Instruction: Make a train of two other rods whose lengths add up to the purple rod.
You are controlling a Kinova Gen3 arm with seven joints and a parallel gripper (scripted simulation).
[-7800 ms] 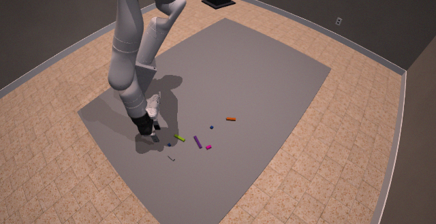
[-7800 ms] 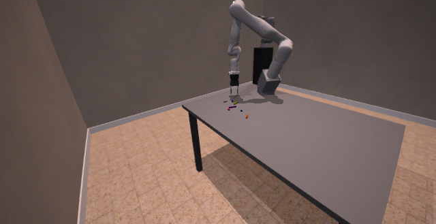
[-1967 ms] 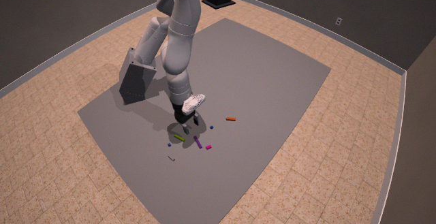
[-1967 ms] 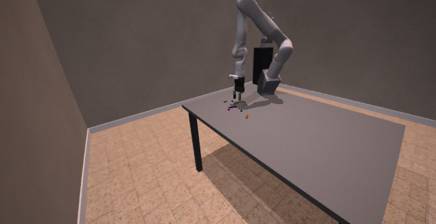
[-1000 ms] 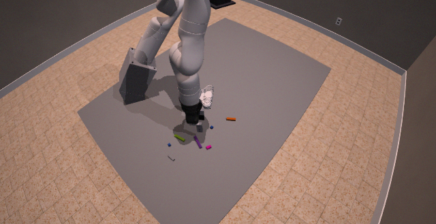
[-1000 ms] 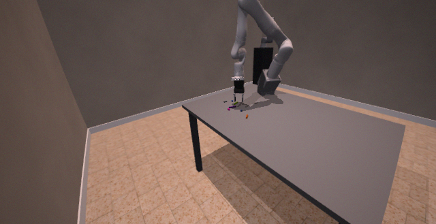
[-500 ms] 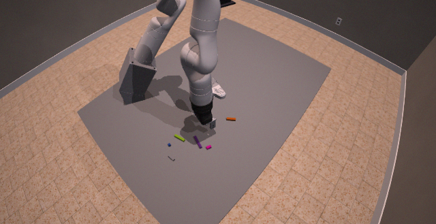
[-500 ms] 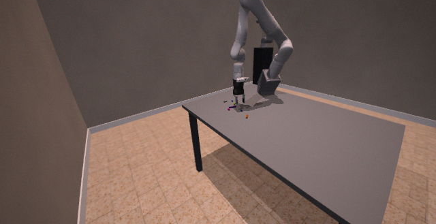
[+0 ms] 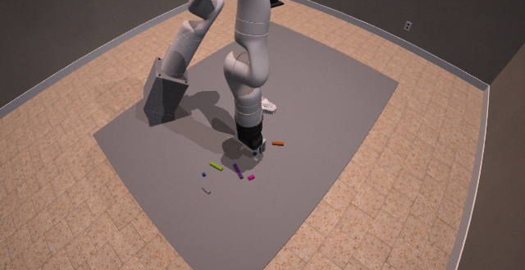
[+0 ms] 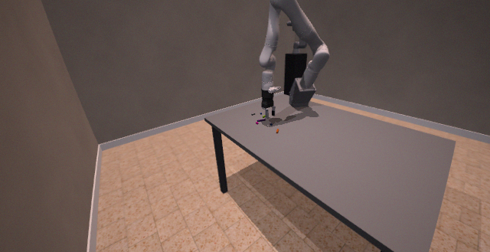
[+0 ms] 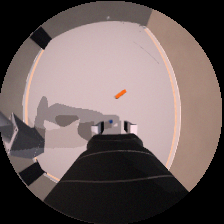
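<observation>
The magenta rod lies 80 mm below my hand, 70 mm to the right of it and 60 mm ahead of it. The rest, counted from my hand: orange rod: 100 mm to the left, 80 mm below, 10 mm ahead; then purple rod: 90 mm to the right, 80 mm below, 20 mm ahead; then lime rod: 140 mm to the right, 80 mm below, 50 mm behind.
</observation>
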